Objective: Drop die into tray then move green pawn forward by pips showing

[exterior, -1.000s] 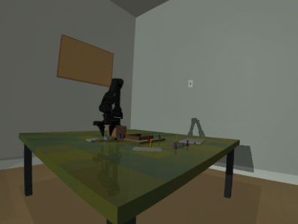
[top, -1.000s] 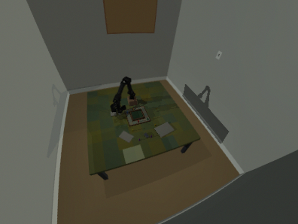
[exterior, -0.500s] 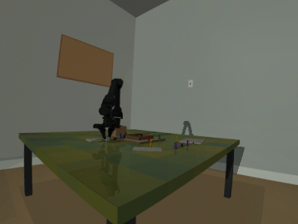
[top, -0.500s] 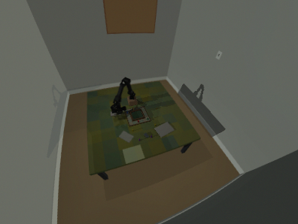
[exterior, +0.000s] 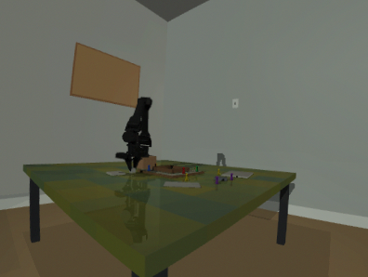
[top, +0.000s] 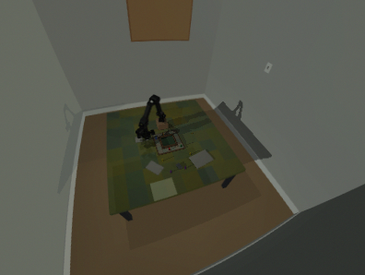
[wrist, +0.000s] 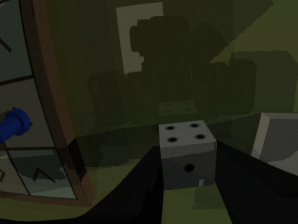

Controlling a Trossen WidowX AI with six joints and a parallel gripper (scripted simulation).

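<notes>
My gripper tip is now 13 cm short of the green pawn, 36 cm to the right of it and 1 cm below it. Also, from my gripper tip: blue pawn: 10 cm to the left, 1 cm above; orange pawn: 6 cm behind, 18 cm to the left, 1 cm above; white die: right at my gripper tip.
</notes>
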